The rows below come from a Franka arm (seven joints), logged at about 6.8 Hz.
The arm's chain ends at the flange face. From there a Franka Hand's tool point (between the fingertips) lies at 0.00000 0.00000 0.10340 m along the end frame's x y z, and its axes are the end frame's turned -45 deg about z.
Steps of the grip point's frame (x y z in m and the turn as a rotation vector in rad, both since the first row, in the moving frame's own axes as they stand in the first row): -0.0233 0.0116 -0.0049 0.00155 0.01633 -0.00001; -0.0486 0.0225 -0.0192 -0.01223 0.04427 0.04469; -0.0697 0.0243 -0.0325 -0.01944 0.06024 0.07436; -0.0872 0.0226 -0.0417 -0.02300 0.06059 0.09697; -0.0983 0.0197 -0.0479 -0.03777 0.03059 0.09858; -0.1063 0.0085 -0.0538 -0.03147 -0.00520 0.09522; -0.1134 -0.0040 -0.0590 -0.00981 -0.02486 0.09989
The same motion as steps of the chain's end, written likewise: -0.0094 0.0260 -0.0049 0.01264 0.01045 -0.00001; -0.0226 0.0525 -0.0191 0.02266 0.03995 0.04469; -0.0380 0.0692 -0.0323 0.02885 0.05634 0.07436; -0.0519 0.0801 -0.0415 0.02658 0.05911 0.09697; -0.0605 0.0827 -0.0478 -0.00508 0.04834 0.09858; -0.0709 0.0784 -0.0537 -0.02593 0.01858 0.09522; -0.0818 0.0749 -0.0590 -0.02452 -0.01064 0.09989
